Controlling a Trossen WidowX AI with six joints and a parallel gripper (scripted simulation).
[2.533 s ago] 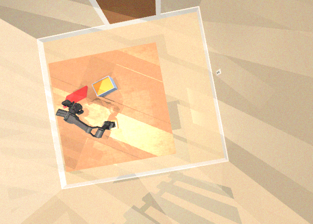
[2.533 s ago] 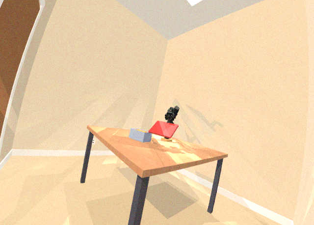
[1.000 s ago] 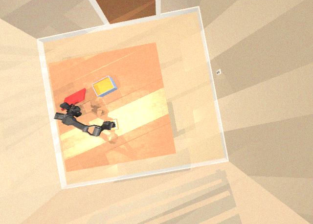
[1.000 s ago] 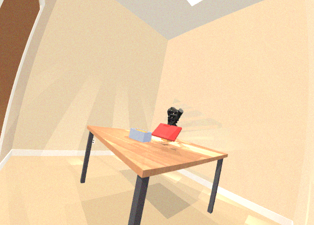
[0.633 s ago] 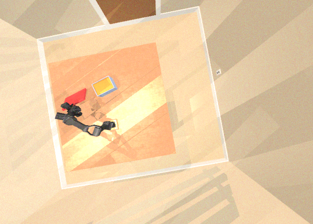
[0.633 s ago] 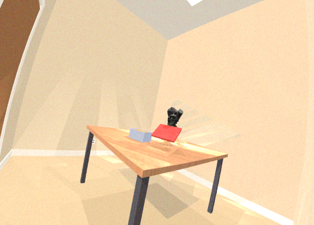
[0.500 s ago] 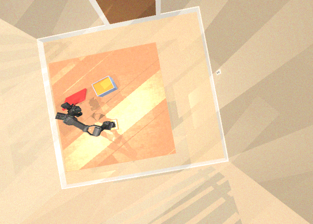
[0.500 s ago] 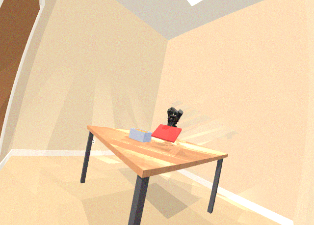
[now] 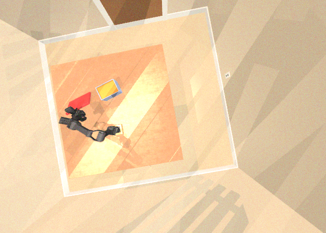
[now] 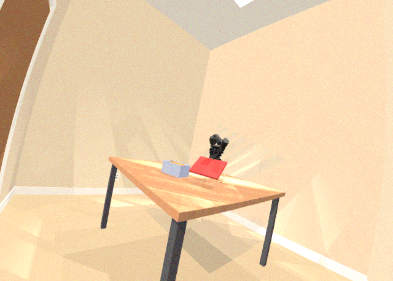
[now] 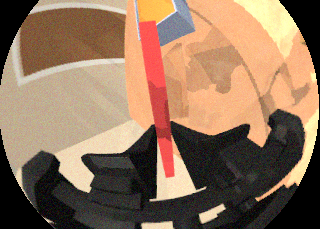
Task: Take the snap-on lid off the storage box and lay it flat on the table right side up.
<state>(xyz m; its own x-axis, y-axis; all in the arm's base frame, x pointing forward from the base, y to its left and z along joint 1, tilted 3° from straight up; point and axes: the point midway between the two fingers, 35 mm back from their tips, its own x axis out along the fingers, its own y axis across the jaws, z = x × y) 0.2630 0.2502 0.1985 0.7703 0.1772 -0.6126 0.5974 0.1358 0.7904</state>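
My gripper tip is 60 mm short of the lid, 10 mm to the right of it and 50 mm above it. Round my gripper tip: storage box 140 mm ahead, 280 mm to the right, 140 mm below.
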